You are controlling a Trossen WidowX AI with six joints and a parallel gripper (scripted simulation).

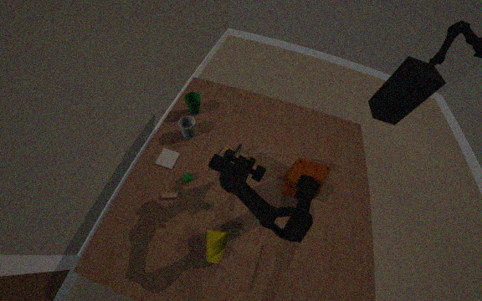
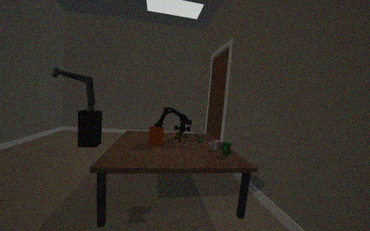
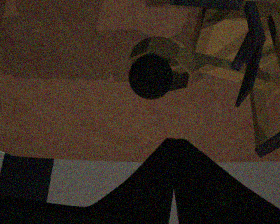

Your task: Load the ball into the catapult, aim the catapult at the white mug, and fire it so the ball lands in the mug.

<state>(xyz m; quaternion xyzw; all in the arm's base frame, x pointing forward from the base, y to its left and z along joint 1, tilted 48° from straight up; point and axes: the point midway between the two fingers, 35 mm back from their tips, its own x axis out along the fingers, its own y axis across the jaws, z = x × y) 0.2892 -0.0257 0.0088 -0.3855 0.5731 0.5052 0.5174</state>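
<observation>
The dark ball lies 60 mm below my gripper tip, 40 mm to the right of it and 30 mm behind it. From my gripper tip the other things lie so: green ball 270 mm ahead, 120 mm to the left, 100 mm below; wooden catapult 70 mm below, 40 mm to the right, 40 mm ahead; small wooden block 320 mm ahead, 230 mm to the left, 120 mm below.
</observation>
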